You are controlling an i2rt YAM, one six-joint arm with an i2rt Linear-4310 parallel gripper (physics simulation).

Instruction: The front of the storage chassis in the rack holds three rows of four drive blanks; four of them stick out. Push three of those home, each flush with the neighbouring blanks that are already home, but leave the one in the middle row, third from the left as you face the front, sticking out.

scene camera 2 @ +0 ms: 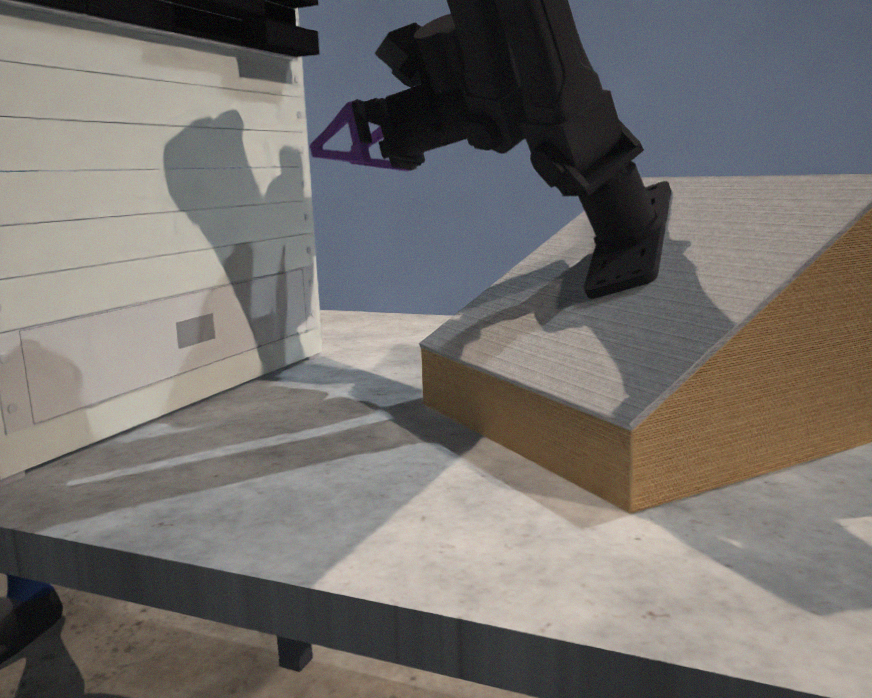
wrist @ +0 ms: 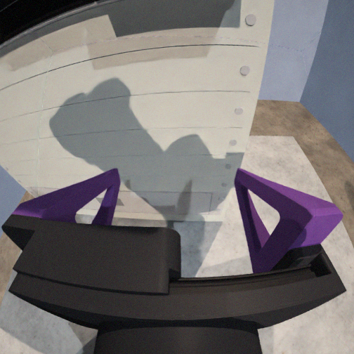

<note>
In view: the gripper (scene camera 2: 331, 154) and a rack (scene camera 2: 118, 320).
The rack shows as well in the wrist view (wrist: 168, 100). The gripper shows as well in the wrist view (wrist: 177, 174).
</note>
